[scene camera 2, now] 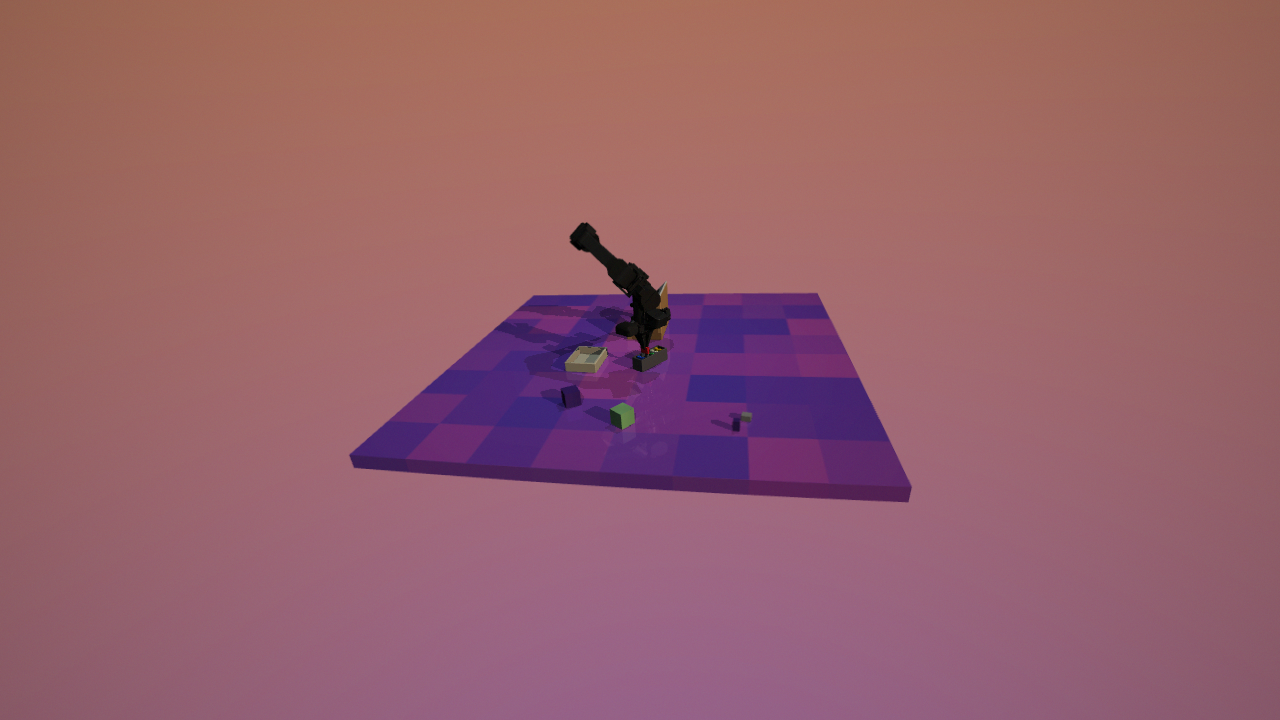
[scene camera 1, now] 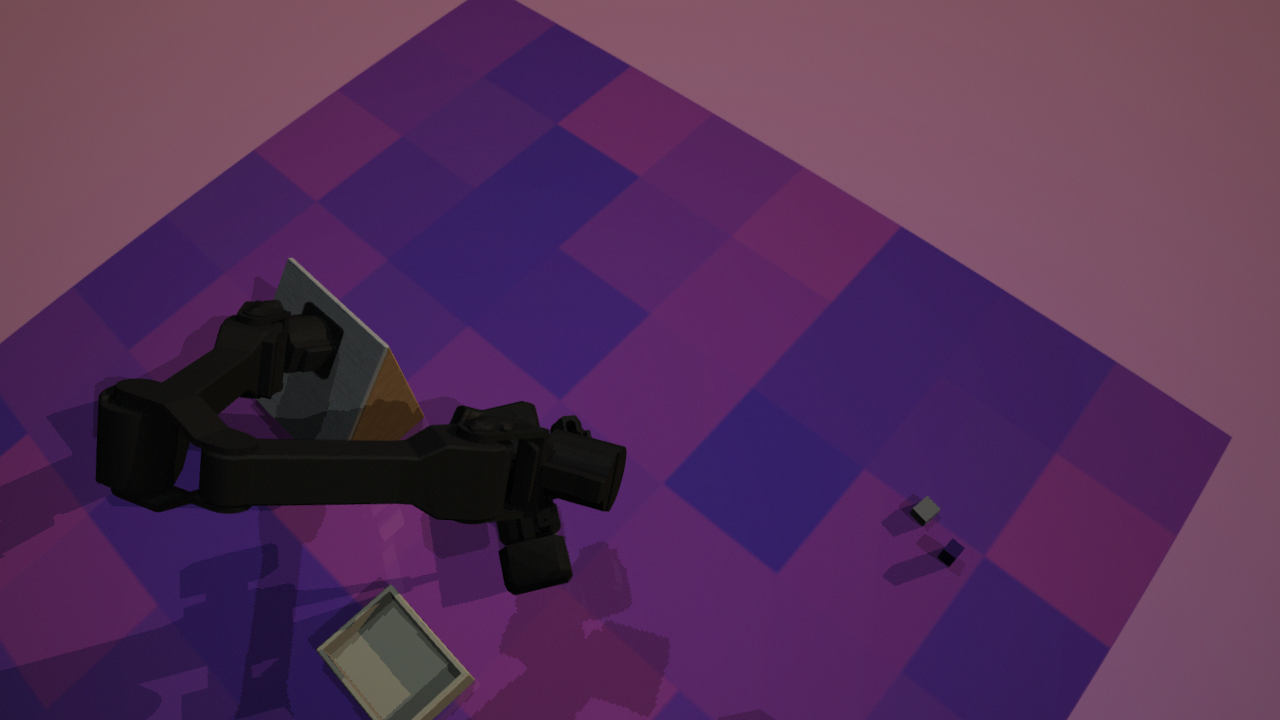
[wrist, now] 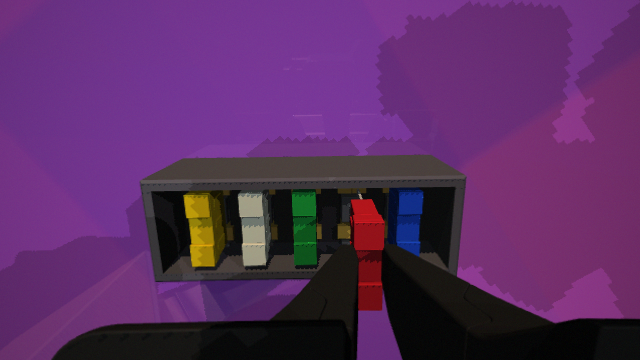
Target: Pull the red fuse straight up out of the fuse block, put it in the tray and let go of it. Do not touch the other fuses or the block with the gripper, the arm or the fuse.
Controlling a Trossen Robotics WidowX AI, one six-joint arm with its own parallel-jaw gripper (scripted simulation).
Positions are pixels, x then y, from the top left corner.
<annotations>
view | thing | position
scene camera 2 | my gripper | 645,348
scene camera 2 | beige tray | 585,358
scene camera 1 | my gripper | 533,525
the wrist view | my gripper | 366,258
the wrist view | red fuse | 367,227
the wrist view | green fuse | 304,213
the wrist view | blue fuse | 405,204
</annotations>
